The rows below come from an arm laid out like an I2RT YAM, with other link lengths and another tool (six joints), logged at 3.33 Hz.
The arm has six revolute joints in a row. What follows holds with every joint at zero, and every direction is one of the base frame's. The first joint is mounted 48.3 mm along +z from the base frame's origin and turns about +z. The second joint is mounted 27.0 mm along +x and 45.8 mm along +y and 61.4 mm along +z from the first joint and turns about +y. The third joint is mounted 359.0 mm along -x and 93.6 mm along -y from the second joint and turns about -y. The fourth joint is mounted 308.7 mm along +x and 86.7 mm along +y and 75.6 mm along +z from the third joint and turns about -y. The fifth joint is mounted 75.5 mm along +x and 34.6 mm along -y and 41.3 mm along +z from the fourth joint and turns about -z. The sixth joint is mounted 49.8 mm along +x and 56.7 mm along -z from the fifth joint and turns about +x. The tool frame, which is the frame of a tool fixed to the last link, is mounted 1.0 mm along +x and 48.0 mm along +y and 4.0 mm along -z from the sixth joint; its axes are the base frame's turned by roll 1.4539, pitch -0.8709 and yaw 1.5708 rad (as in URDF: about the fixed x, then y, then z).
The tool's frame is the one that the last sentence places.
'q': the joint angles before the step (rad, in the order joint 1, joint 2, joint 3, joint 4, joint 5, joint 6). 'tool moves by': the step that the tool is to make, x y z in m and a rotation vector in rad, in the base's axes. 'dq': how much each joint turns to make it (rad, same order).
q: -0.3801 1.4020 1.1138 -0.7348 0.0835 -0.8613
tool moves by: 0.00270 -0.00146 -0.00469 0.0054 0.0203 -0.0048
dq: -0.0007 0.0173 0.0008 -0.0046 0.0043 0.0022
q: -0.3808 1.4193 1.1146 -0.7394 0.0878 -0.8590
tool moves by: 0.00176 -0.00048 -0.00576 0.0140 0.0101 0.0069
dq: -0.0011 0.0125 -0.0076 0.0058 -0.0120 -0.0024
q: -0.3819 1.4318 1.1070 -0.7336 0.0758 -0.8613
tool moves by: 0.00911 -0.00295 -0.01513 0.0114 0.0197 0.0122
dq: 0.0017 0.0415 -0.0113 0.0308 -0.0079 -0.0077
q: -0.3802 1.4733 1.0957 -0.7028 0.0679 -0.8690
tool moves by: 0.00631 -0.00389 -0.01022 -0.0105 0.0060 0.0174
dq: -0.0009 0.0266 -0.0076 0.0341 0.0019 -0.0219
